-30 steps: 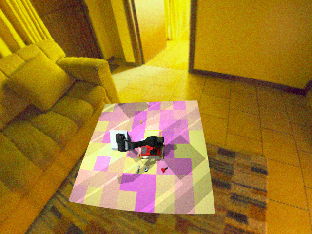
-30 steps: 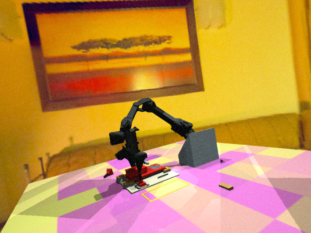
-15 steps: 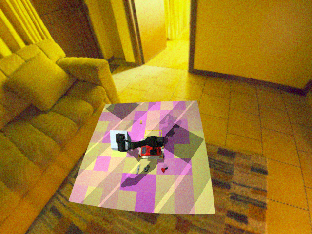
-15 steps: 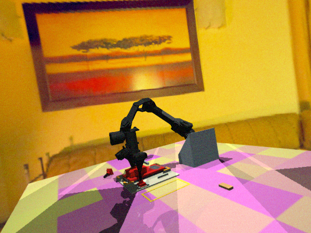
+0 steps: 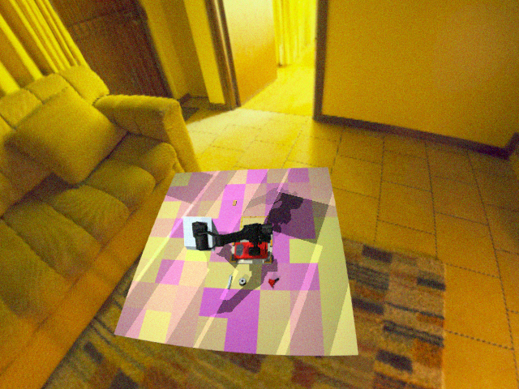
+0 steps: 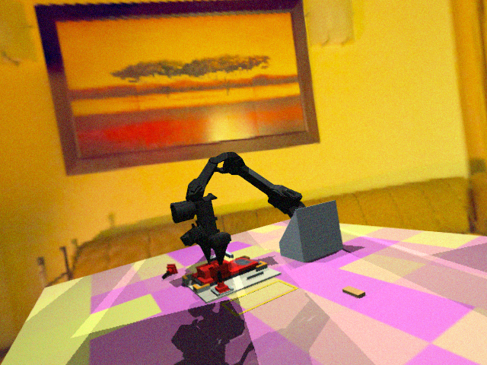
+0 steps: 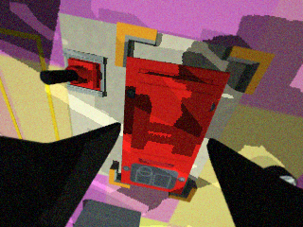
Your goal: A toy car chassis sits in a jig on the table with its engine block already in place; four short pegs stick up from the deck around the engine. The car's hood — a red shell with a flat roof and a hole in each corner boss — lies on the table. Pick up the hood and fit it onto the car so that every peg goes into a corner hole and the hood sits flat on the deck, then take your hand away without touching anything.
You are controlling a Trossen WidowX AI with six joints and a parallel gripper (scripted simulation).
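The red hood is 10 mm below my gripper tip and 10 mm ahead of it. Round my gripper tip: jig (40 mm below, 30 mm behind, 10 mm to the left); then orange block (360 mm to the left, 220 mm behind, 50 mm below); then grey rod (210 mm to the right, 130 mm behind, 50 mm below).
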